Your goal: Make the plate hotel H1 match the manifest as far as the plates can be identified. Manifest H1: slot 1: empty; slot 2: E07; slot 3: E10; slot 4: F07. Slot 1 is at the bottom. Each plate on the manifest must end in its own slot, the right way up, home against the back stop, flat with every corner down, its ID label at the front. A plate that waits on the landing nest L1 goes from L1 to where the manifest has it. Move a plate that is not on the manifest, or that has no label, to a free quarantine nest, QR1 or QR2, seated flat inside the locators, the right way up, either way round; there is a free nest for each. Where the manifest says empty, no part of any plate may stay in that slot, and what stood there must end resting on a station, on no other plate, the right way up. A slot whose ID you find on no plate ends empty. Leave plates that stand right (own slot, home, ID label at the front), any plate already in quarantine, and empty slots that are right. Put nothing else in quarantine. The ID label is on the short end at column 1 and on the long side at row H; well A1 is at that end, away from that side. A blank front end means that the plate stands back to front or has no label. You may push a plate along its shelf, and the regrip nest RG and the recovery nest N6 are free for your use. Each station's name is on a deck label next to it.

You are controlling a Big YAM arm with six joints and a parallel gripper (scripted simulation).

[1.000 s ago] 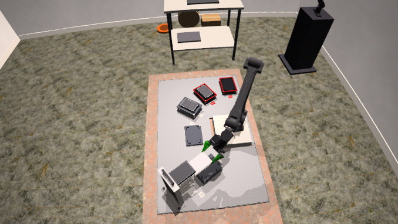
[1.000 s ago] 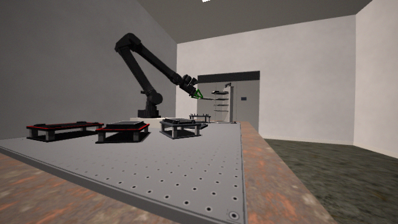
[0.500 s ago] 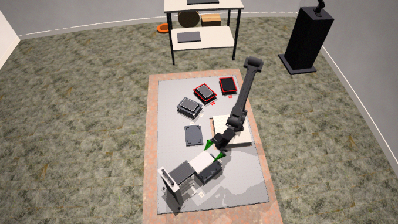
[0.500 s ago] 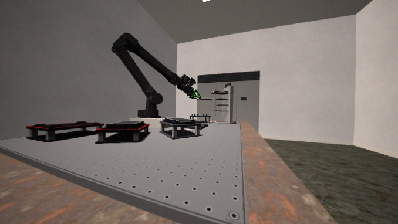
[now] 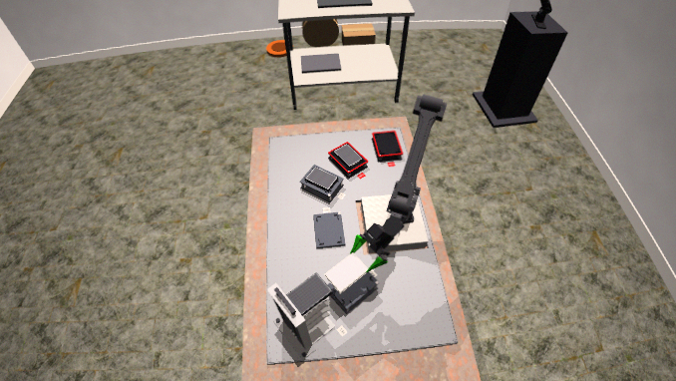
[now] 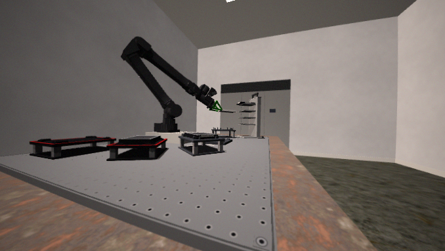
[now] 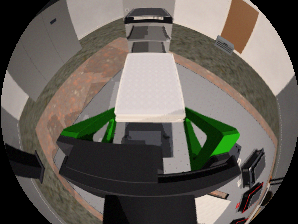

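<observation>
Right now the white plate is 5 cm ahead of my hand and 3 cm to the left of it. From my hand the other things lie so: plate hotel H1 (26 cm ahead, 15 cm to the left, 5 cm below); then N6 deck label (6 cm ahead, 37 cm to the right, 21 cm below); then H1 deck label (9 cm ahead, 17 cm to the left, 21 cm below).
</observation>
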